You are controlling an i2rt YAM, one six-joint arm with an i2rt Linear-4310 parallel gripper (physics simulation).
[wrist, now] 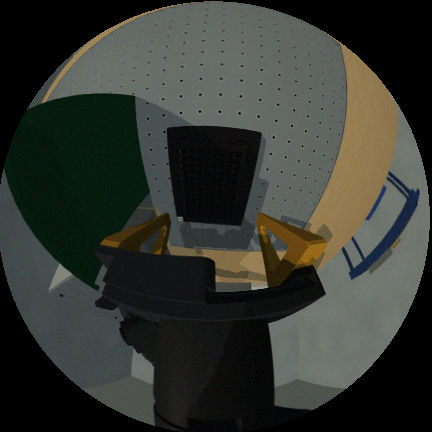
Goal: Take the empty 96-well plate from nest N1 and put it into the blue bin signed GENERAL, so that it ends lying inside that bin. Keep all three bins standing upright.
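Places are measured from the arm's base along level axes (x ahead, y left, z up), in centimetres.
Where they show: gripper, fingertip midpoint: (213, 217).
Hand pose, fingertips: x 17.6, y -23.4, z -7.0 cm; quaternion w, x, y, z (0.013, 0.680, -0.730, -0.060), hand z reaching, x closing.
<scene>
Each offset is from my fingertips to the top centre of the thing. "*": to the spot under its first point. Level surfaces: height alone.
A black plate with a grid of wells {* dx +2.1, dy +0.5, dz -5.3 cm} (210, 177) sits in a black raised frame {dx +0.6, dy +0.8, dz -6.4 cm} (215, 132) on the perforated board, in the middle of the wrist view. The frame and plate are dark, and no label can be read. My gripper (213, 217) is open. Its two orange fingertips stand apart at the near end of the plate, one to each side in the picture, with nothing between them. The blue GENERAL bin does not show in this view.
A tall dark green bin wall (75, 160) stands close on the left. The grey perforated board {dz -7.9 cm} (290, 75) lies on a wooden table (367, 110). A blue frame (411, 204) stands beyond the table's right edge.
</scene>
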